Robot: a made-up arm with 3 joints.
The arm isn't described. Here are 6 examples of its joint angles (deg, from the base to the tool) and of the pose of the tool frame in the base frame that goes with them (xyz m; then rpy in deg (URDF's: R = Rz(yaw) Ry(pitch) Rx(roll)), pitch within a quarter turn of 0, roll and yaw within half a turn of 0).
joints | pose
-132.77 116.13 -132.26 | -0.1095 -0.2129 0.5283 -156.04 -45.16 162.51
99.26 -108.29 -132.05 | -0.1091 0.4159 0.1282 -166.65 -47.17 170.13
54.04 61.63 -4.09 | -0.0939 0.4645 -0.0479 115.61 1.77 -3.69
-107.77 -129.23 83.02 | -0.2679 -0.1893 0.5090 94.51 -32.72 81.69
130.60 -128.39 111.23 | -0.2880 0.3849 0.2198 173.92 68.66 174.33
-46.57 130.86 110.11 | -0.2878 -0.2362 -0.0283 91.97 5.36 110.20
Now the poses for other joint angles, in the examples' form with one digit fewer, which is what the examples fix.
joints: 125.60 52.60 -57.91
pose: -0.029 0.391 0.449 176.6 57.9 -2.9
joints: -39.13 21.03 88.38
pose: -0.274 -0.391 -0.235 -85.1 71.8 -84.8
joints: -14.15 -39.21 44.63
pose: -0.201 -0.399 -0.333 -62.1 24.8 -38.4
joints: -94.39 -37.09 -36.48
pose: -0.043 -0.526 0.433 -125.4 23.2 29.0
